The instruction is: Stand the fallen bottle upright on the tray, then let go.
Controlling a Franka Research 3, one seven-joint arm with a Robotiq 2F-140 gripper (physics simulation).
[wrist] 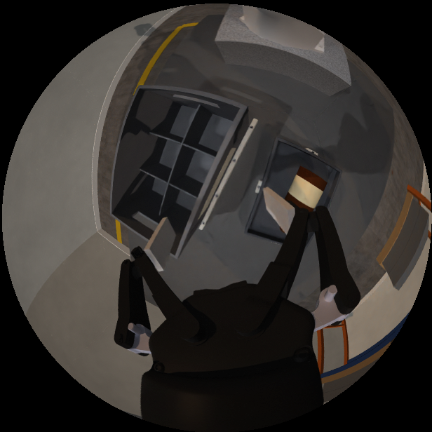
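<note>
A brown bottle (306, 189) with a cream label lies on its side in the dark tray (260, 233), right of the middle of the wrist view. Its lower end is partly hidden behind the right finger. The tray has a raised rim and small light tabs at its edges. My gripper (216, 212) is open, with its two fingertip pads wide apart and no object between them. The right fingertip is over the tray, beside the bottle in this view; the left one is by the near corner of the divided crate.
A grey crate (180, 246) with several compartments stands to the left. A light strip with dark dots (229, 174) lies between crate and tray. A speckled grey block (285, 62) is at the top. An orange-framed object (395, 230) is at the far right.
</note>
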